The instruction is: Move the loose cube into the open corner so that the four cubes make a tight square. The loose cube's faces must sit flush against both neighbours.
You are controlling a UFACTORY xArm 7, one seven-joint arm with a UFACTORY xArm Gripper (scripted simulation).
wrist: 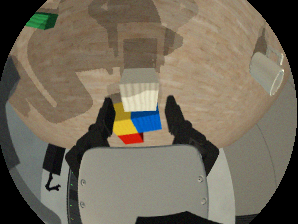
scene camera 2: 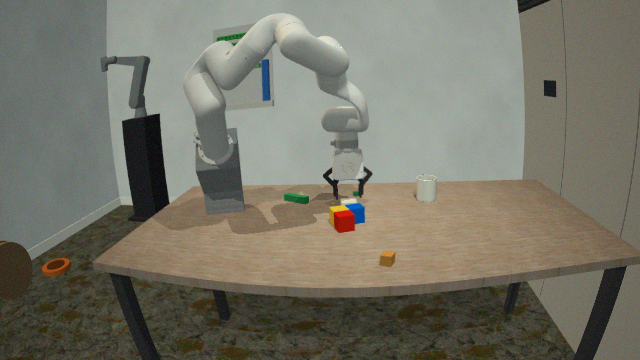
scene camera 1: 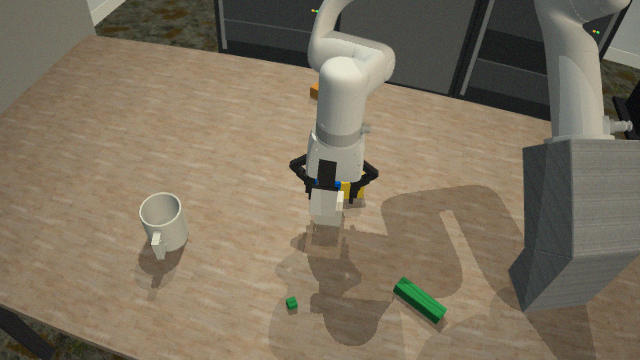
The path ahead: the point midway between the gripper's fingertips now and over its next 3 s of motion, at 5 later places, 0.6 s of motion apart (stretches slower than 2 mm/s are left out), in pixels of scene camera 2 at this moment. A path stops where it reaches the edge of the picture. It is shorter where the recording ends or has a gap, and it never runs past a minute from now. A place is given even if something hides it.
My gripper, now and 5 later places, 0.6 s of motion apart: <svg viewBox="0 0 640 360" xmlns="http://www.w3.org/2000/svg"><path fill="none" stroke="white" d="M348 197L348 203L348 210L348 211L348 213L348 206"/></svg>
